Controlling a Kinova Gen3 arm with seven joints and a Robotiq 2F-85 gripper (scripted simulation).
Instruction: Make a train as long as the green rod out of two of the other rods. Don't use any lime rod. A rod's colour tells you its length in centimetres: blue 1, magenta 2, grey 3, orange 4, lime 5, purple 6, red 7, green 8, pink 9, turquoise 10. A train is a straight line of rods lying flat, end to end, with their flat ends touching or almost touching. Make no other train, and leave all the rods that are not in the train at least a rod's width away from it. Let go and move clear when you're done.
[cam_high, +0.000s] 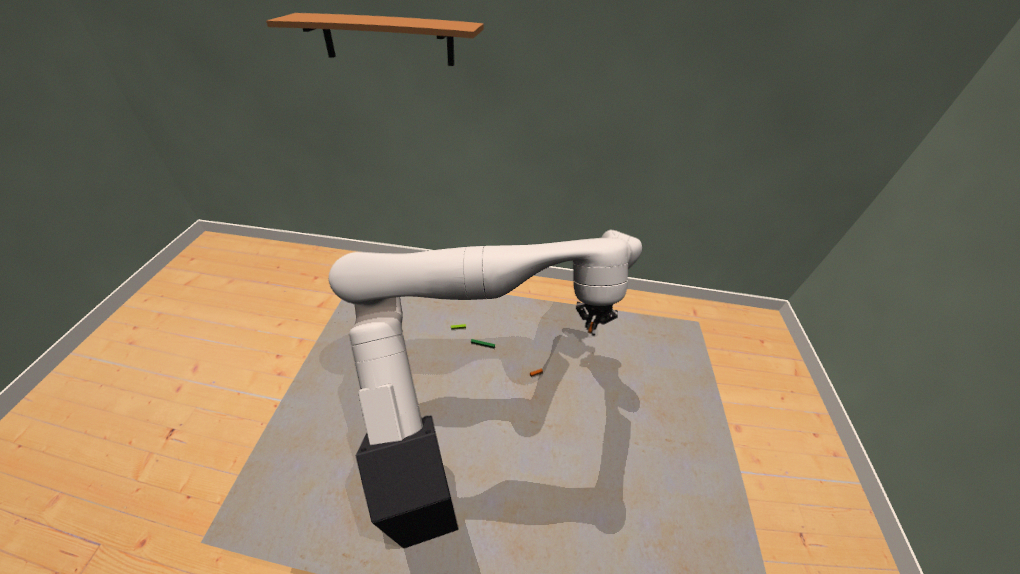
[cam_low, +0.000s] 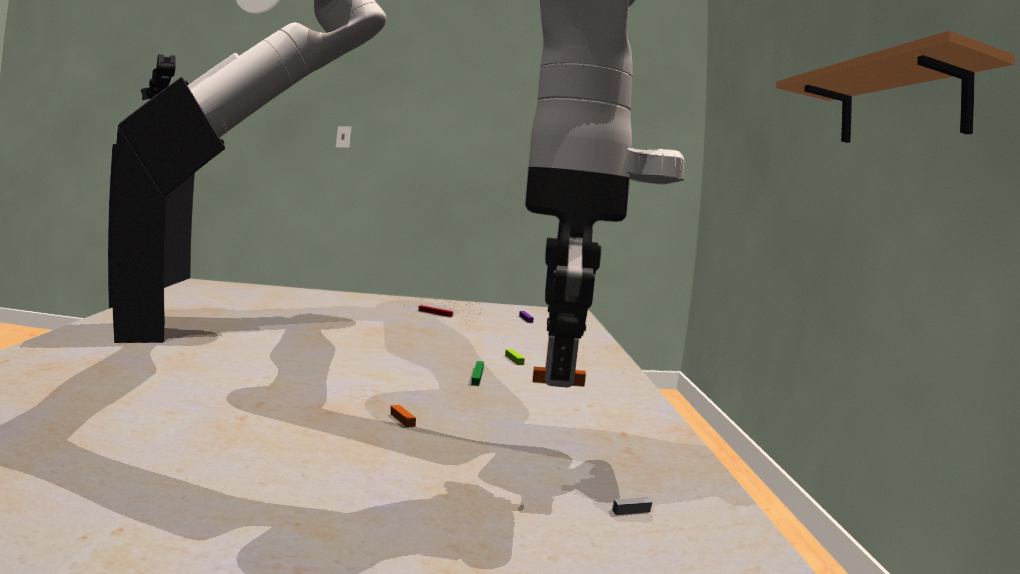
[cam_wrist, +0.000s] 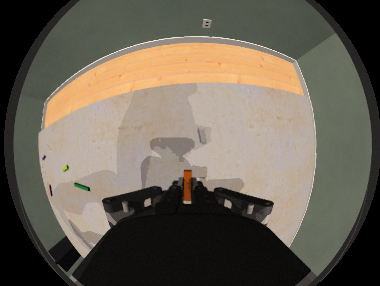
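Right now my hand is 1 cm above the orange rod. The rest, counted from my hand: green rod (32 cm to the left, 11 cm below, 11 cm behind); lime rod (42 cm to the left, 11 cm below, 7 cm behind); grey rod (11 cm below, 7 cm ahead, 2 cm to the right).
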